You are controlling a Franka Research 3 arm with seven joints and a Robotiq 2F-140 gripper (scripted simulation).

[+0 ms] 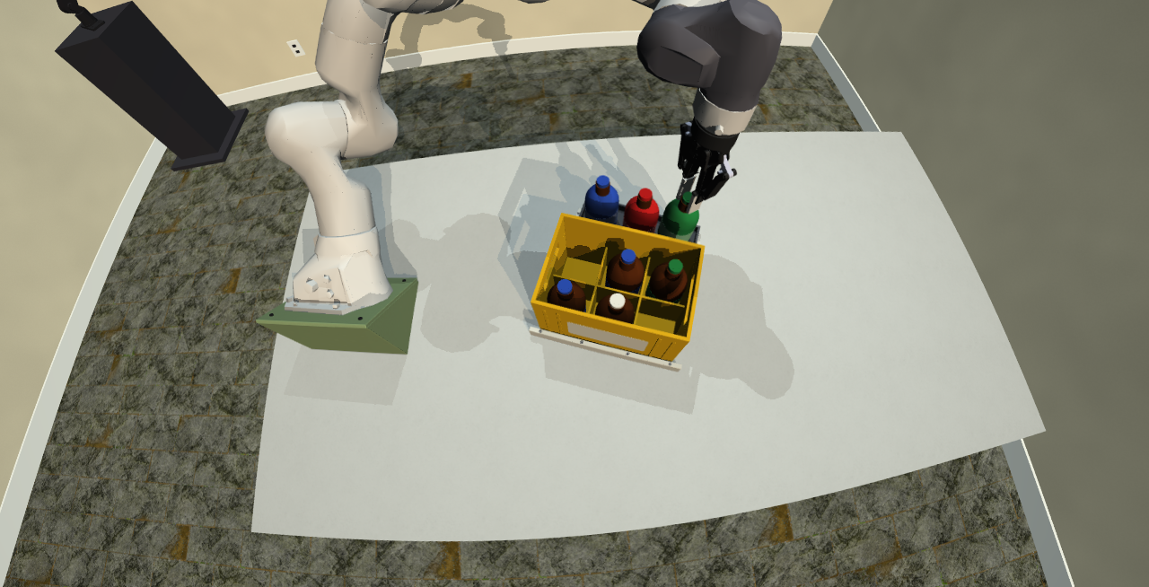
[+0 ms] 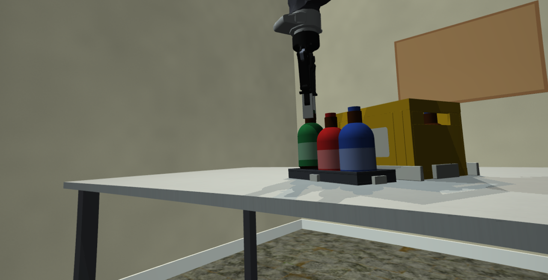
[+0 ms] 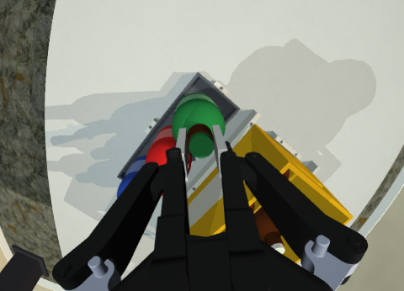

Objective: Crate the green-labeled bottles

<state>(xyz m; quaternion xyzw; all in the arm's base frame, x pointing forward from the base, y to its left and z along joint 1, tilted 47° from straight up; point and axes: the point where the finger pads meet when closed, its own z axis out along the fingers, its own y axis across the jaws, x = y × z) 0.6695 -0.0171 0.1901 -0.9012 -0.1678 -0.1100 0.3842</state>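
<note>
Right now the green-labeled bottle is 9 cm below my hand. Round my hand: blue-labeled bottle 16 cm behind, 7 cm to the left, 11 cm below; red bottle 8 cm behind, 3 cm to the left, 11 cm below; dark tray 8 cm behind, 3 cm to the left, 18 cm below.
</note>
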